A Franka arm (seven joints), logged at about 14 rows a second.
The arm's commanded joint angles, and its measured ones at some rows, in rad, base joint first. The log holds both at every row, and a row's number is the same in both.
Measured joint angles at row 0:
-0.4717, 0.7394, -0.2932, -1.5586, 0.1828, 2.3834, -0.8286
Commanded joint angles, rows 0 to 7:
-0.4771, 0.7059, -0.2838, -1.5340, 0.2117, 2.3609, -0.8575
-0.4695, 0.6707, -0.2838, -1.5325, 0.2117, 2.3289, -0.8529
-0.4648, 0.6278, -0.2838, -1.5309, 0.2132, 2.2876, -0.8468
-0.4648, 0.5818, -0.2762, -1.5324, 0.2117, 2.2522, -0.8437
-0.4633, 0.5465, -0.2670, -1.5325, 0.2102, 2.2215, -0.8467
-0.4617, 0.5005, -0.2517, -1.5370, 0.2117, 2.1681, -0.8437
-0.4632, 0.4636, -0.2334, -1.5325, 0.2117, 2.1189, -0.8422
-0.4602, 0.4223, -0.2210, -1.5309, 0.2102, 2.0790, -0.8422
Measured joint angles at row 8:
-0.4613, 0.5170, -0.2492, -1.4998, 0.1943, 2.1462, -0.8307
